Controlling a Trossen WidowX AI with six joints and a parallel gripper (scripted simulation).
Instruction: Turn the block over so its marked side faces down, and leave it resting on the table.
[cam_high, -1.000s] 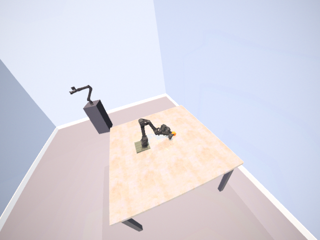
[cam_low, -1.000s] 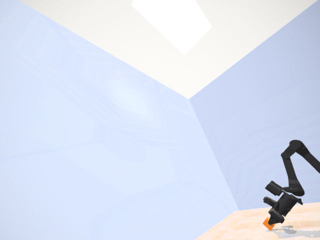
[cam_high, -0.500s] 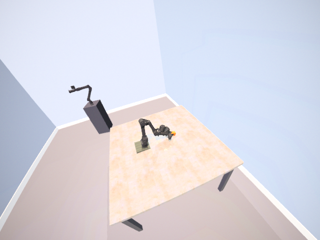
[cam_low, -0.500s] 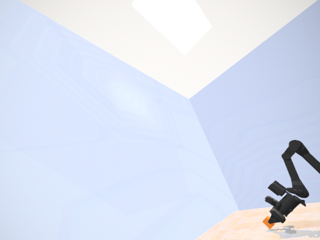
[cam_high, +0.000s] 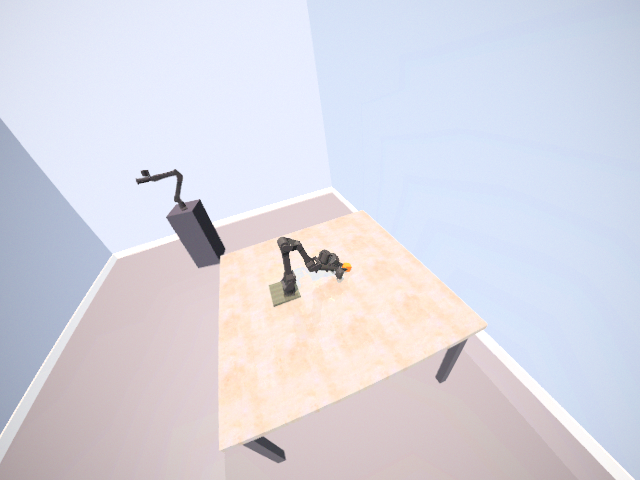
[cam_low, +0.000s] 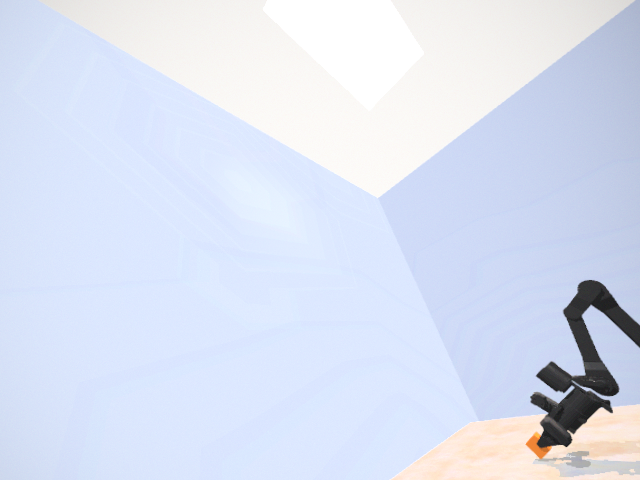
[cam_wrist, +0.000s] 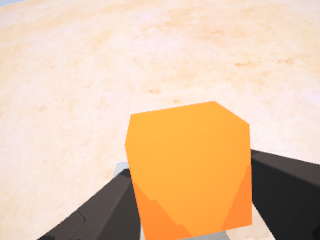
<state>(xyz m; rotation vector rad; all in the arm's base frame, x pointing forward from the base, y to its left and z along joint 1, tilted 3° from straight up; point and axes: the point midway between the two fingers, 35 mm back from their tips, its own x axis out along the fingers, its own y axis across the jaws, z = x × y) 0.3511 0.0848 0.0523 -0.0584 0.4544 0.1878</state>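
The block lies 2 cm below my gripper tip and 1 cm behind it.
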